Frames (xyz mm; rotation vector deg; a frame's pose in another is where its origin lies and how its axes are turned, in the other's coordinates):
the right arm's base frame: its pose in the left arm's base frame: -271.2 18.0 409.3 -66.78 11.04 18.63
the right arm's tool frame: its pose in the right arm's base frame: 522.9 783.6 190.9 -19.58 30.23 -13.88
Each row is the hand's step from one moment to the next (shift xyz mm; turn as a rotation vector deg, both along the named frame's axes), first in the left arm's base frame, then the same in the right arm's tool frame.
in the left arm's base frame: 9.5 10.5 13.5 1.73 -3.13 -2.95
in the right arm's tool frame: 2.1 -15.0 12.3 3.30 2.59 -1.97
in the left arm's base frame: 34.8 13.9 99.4 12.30 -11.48 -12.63
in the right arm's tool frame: 9.3 -104.1 18.8 17.77 10.20 -4.77
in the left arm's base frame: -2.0 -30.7 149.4 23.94 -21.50 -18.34
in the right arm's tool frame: -14.5 -146.4 -40.2 33.21 13.71 -8.98
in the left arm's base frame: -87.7 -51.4 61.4 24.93 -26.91 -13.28
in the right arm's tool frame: -68.9 -44.2 -86.1 35.42 8.57 -13.93
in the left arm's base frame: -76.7 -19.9 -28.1 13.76 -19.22 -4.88
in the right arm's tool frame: -56.6 41.7 -46.1 20.88 2.33 -11.88
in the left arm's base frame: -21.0 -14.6 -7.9 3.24 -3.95 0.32
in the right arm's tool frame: -11.8 11.7 -21.0 4.44 -0.90 -2.38
